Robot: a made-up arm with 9 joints. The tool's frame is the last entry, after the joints.
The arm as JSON. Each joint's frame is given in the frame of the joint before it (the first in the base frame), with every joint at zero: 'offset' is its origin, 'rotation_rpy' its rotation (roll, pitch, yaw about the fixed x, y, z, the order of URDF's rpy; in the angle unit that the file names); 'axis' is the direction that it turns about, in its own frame. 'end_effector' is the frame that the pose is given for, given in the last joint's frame.
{
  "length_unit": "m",
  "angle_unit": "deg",
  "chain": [
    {
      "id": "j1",
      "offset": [
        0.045,
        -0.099,
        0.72
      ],
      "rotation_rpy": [
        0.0,
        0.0,
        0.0
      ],
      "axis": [
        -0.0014,
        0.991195,
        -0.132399
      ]
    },
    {
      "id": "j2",
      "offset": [
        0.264,
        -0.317,
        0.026
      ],
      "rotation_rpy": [
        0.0,
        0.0,
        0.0
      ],
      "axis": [
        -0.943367,
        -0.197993,
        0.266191
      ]
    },
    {
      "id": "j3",
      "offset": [
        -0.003,
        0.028,
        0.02
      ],
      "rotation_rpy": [
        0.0,
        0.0,
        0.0
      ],
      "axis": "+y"
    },
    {
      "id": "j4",
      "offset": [
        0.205,
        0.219,
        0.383
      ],
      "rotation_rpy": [
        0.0,
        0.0,
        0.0
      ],
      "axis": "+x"
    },
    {
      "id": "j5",
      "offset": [
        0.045,
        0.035,
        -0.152
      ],
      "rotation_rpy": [
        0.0,
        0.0,
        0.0
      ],
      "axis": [
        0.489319,
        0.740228,
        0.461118
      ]
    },
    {
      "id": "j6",
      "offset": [
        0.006,
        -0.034,
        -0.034
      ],
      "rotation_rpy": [
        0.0,
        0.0,
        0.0
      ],
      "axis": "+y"
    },
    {
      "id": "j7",
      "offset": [
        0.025,
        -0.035,
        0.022
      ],
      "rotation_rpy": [
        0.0,
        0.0,
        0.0
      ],
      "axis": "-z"
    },
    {
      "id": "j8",
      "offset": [
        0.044,
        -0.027,
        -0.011
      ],
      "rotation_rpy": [
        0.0,
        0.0,
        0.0
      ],
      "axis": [
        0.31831,
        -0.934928,
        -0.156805
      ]
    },
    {
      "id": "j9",
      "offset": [
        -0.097,
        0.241,
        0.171
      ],
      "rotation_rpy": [
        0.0,
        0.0,
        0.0
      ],
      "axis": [
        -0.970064,
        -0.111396,
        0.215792
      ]
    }
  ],
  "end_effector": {
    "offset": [
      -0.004,
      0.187,
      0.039
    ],
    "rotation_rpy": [
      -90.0,
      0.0,
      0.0
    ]
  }
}
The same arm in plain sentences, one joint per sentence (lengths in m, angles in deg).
The arm has nine revolute joints in a row. What follows holds with every joint at zero, and every direction is one of the base frame's. Joint 1 lies 0.0450 m along +x and 0.0990 m along -y and 0.7200 m along +z from the base frame's origin and rotates about the direction (-0.0014, 0.991195, -0.132399). Joint 2 lies 0.2640 m along +x and 0.3170 m along -y and 0.0260 m along +z from joint 1 and rotates about the direction (-0.943367, -0.197993, 0.266191). Joint 3 lies 0.0030 m along -x and 0.0280 m along +y and 0.0200 m along +z from joint 2 and rotates about +y. Joint 4 lies 0.2050 m along +x and 0.2190 m along +y and 0.3830 m along +z from joint 3 and rotates about +x. Joint 5 lies 0.0450 m along +x and 0.0350 m along +y and 0.1520 m along -z from joint 4 and rotates about the direction (0.489319, 0.740228, 0.461118). Joint 6 lies 0.0060 m along +x and 0.0340 m along -y and 0.0340 m along -z from joint 5 and rotates about +y. Joint 7 lies 0.0250 m along +x and 0.0350 m along -y and 0.0220 m along +z from joint 6 and rotates about -z. Joint 8 lies 0.0440 m along +x and 0.0270 m along -y and 0.0110 m along -z from joint 7 and rotates about the direction (0.31831, -0.934928, -0.156805). Joint 9 lies 0.0970 m along -x and 0.2410 m along +y and 0.1710 m along +z from joint 8 and rotates about the direction (-0.970064, -0.111396, 0.215792). The tool frame, which is the frame that the pose is given for, lies 0.0040 m along -x and 0.1870 m along +y and 0.0390 m along +z from joint 9; its axes are the base frame's turned by roll -90.00, pitch 0.00 and yaw 0.00 deg (as in URDF: about the fixed x, then y, then z).
